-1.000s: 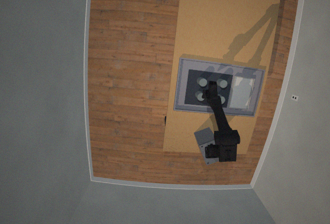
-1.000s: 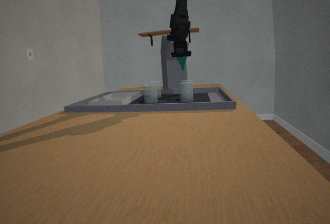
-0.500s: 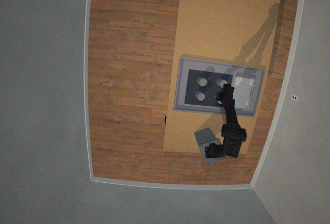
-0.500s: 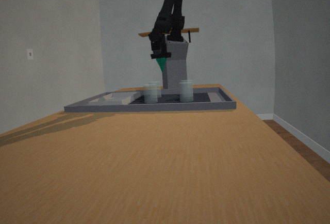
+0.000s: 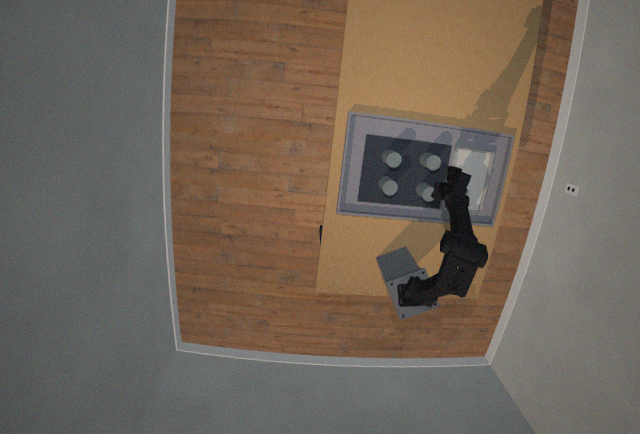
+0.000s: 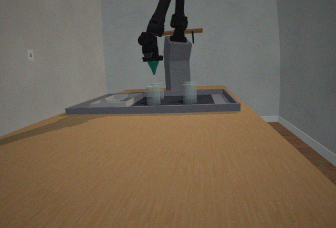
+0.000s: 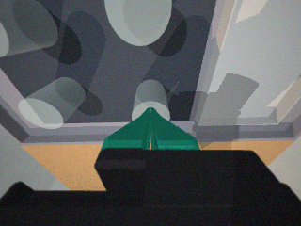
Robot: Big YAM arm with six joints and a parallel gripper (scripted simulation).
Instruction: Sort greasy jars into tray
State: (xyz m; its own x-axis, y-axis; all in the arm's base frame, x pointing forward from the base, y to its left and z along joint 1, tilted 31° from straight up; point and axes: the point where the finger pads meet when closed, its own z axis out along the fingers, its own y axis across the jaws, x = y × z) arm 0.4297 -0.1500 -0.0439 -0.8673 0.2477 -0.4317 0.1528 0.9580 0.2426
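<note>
Now: hand 150 mm above the rimmed steel table top, 30 mm short of it and 10 mm to the left of it. Round my hand: pale tray (220 mm to the right, 140 mm below, 10 mm behind); then dark drying mat (150 mm below, 100 mm to the left, 30 mm ahead).
</note>
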